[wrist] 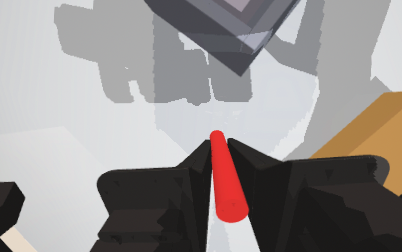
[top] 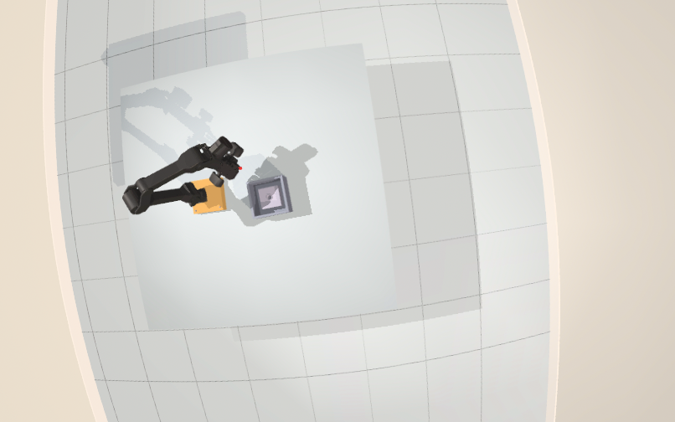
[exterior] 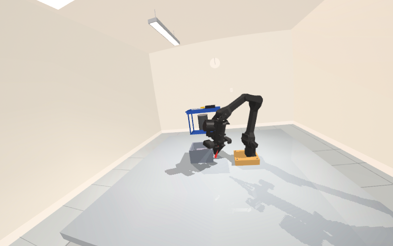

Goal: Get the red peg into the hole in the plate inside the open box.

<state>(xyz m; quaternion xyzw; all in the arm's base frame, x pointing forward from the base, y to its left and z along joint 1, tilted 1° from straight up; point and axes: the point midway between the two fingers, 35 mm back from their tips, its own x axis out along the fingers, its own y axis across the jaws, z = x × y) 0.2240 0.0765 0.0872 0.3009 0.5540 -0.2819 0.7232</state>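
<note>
Right now the grey box is 10 cm ahead of my gripper tip, 15 cm to the right of it and 7 cm below it. Round my gripper tip: red peg 1 cm behind, 2 cm above.
</note>
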